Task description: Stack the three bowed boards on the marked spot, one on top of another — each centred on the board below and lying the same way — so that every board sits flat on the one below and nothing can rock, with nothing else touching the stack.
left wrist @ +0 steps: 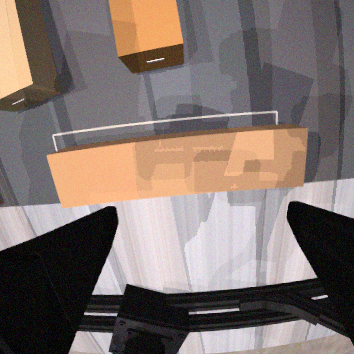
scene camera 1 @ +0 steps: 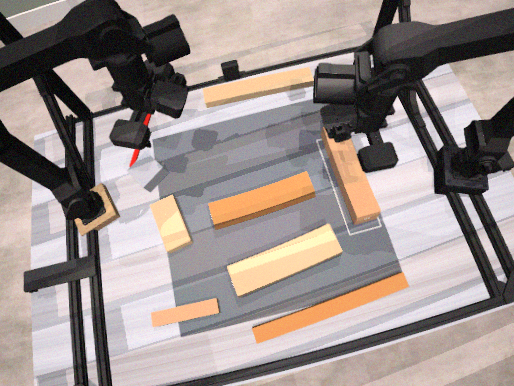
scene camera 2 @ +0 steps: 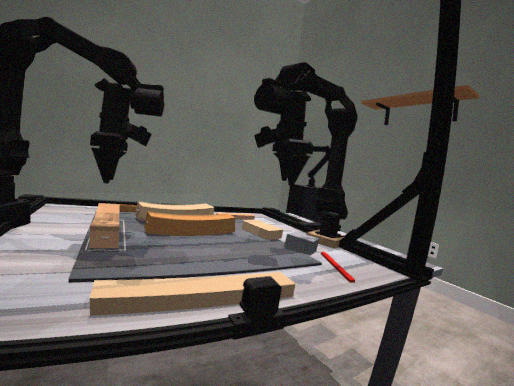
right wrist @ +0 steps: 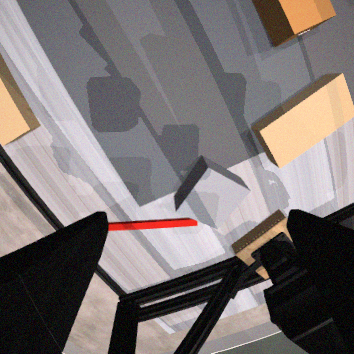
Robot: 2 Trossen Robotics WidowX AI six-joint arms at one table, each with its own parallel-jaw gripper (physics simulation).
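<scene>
A light-brown board lies over the white outline, shifted off its centre; a strip inside the outline shows along one long side. An orange bowed board lies apart on the grey mat. A cream bowed board lies beyond it, partly hidden in scene camera 2. My left gripper is open and empty, high above the light-brown board's area. My right gripper is open and empty, above the other side.
A short cream block, a grey block and a red stick lie near the right arm. A long cream plank, an orange strip and a peach strip lie around the mat.
</scene>
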